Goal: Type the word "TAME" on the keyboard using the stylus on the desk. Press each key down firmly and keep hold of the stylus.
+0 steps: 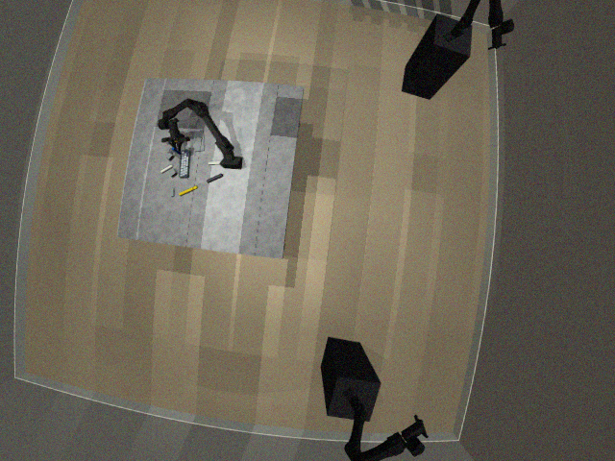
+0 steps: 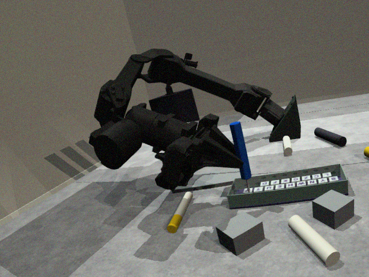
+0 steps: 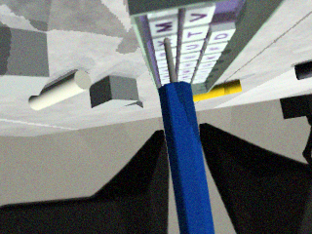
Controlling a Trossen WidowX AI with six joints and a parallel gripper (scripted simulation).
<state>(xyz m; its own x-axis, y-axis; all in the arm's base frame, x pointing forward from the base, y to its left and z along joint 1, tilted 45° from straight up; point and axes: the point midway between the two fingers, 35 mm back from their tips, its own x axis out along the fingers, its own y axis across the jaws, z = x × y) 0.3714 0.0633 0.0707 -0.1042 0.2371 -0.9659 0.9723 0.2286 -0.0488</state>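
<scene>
Right now the green keyboard tray is 30 mm behind my gripper tip, 60 mm to the left of it and 60 mm below it. Round my gripper tip: yellow-tipped marker (60 mm ahead, 110 mm to the right, 70 mm below); then blue stylus (10 mm below); then thin grey tip (50 mm below).
</scene>
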